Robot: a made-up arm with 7 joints.
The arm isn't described. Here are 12 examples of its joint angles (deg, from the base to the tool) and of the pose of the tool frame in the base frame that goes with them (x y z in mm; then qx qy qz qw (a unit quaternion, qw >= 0)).
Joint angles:
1: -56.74 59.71 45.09 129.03 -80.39 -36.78 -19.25
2: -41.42 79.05 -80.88 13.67 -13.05 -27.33 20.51
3: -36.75 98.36 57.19 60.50 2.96 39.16 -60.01
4: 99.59 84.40 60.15 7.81 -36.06 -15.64 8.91
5: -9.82 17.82 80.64 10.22 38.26 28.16 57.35
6: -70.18 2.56 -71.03 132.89 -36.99 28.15 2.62
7: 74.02 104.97 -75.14 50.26 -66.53 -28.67 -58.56
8: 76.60 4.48 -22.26 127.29 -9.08 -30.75 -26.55
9: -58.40 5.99 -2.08 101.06 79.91 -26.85 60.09
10: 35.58 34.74 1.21 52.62 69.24 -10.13 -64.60
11: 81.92 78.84 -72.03 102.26 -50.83 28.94 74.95
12: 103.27 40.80 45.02 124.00 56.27 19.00 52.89
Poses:
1: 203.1 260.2 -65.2 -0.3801 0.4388 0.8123 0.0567
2: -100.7 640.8 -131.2 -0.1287 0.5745 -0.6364 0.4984
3: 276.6 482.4 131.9 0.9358 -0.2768 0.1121 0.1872
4: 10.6 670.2 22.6 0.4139 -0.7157 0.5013 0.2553
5: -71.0 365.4 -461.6 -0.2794 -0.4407 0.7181 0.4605
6: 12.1 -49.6 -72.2 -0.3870 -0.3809 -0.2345 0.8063
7: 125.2 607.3 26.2 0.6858 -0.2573 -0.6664 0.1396
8: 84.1 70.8 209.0 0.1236 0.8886 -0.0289 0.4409
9: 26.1 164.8 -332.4 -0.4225 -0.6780 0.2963 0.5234
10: 381.9 388.1 -120.7 0.1895 -0.4492 0.7221 0.4908
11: 313.9 248.0 47.6 0.5215 -0.0109 -0.5773 0.6282
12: -123.7 320.5 153.0 -0.1649 0.8327 0.3737 0.3738
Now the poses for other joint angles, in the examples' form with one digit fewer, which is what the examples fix.
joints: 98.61 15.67 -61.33 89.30 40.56 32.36 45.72
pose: 252 -38 185 -0.173 -0.524 -0.745 0.375
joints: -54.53 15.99 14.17 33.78 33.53 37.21 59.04
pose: -257 326 -384 -0.311 0.179 0.479 0.801
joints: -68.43 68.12 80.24 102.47 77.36 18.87 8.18
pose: 220 402 33 0.053 -0.655 -0.016 0.754
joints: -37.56 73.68 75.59 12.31 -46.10 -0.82 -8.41
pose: -37 662 -75 0.724 0.037 -0.055 0.687
